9 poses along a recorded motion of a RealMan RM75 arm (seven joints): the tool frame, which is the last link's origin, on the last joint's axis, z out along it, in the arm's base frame.
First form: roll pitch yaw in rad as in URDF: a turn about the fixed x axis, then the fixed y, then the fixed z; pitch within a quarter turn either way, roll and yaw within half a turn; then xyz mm.
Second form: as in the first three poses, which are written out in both.
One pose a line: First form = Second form
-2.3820, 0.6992, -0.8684, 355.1, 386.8, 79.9 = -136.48, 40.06, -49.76, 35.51, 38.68, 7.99
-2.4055, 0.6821, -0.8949, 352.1, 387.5, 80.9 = -137.82, 39.08, -51.27, 35.21, 38.75, 8.09
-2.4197, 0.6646, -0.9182, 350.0, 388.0, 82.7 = -138.64, 38.08, -52.61, 35.00, 38.80, 8.27
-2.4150, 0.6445, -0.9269, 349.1, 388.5, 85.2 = -138.37, 36.93, -53.11, 34.91, 38.85, 8.52
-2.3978, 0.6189, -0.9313, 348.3, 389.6, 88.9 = -137.38, 35.46, -53.36, 34.83, 38.96, 8.89
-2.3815, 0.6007, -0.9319, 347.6, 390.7, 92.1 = -136.45, 34.42, -53.39, 34.76, 39.07, 9.21
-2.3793, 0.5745, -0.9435, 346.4, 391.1, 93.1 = -136.32, 32.92, -54.06, 34.64, 39.11, 9.31
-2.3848, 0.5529, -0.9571, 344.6, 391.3, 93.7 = -136.64, 31.68, -54.84, 34.46, 39.13, 9.37
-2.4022, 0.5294, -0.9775, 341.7, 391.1, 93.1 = -137.64, 30.33, -56.01, 34.17, 39.11, 9.31
